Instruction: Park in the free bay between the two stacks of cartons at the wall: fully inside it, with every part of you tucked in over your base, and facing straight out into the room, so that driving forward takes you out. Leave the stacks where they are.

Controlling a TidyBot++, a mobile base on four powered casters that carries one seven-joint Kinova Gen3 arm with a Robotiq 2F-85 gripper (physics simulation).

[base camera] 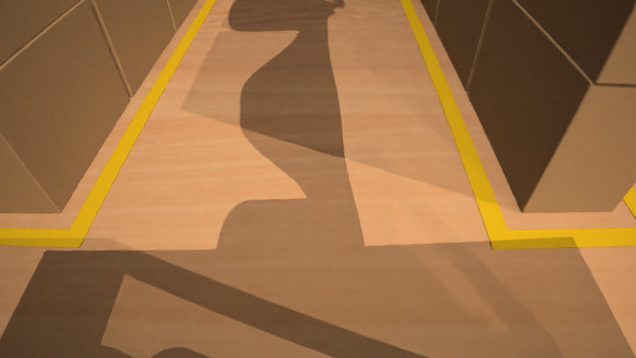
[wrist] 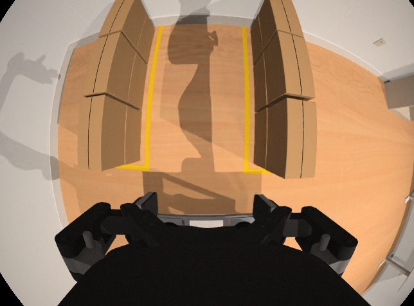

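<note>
The left stack of cartons point(base camera: 65, 120) point(wrist: 112, 95) and the right stack of cartons point(base camera: 500, 100) point(wrist: 285, 95) stand upright, reaching back to the wall point(wrist: 205, 7). The bay between them is bordered by a left yellow line point(base camera: 145, 117) point(wrist: 153, 100) and a right yellow line point(base camera: 455, 117) point(wrist: 246, 100). The bay's mouth faces my base, whose front edge point(wrist: 206, 217) shows outside the bay, roughly centred on it. My front faces the wall. My gripper point(wrist: 205, 204) is open and empty, above the front of the base in the wrist view.
Shadows of my arm and base fall across the bay floor point(base camera: 165, 165) point(wrist: 172, 135). A side wall point(wrist: 25, 130) stands at the left. At the right are a brown box-like piece of furniture point(wrist: 400, 91) and, lower down, a pale object with handles point(wrist: 400, 250). A wall socket point(wrist: 379, 42) is at the upper right.
</note>
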